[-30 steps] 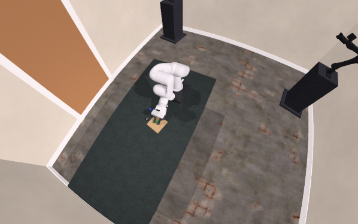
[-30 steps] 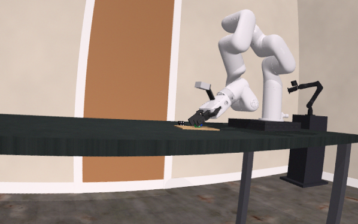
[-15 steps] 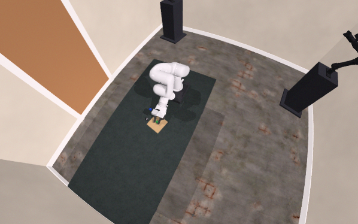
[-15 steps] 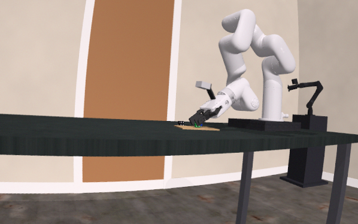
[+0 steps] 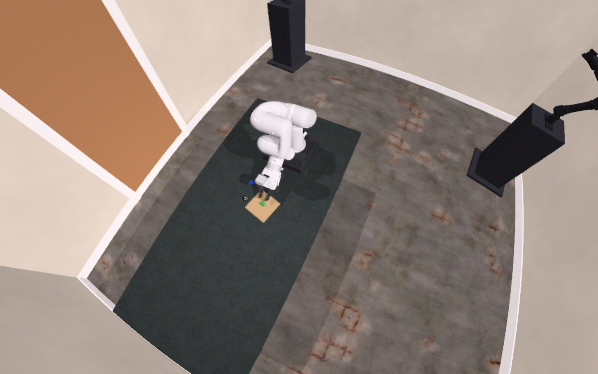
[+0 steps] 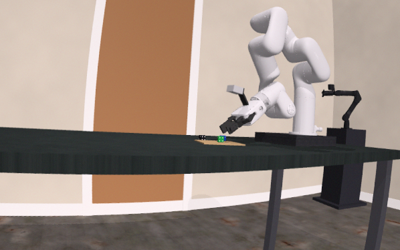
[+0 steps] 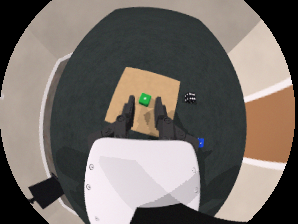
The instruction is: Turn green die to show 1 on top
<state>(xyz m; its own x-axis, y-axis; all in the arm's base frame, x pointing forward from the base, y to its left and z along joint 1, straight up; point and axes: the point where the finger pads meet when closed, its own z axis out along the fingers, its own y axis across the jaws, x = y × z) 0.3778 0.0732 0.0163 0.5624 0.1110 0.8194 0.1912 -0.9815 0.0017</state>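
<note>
My hand is 40 mm above the green die, 30 mm short of it and 10 mm to the right of it. The rest, counted from my hand: tan mat 50 mm below, 40 mm ahead, 10 mm to the left; black die 90 mm to the right, 60 mm ahead, 50 mm below; blue die 130 mm to the right, 50 mm below, 30 mm behind.
</note>
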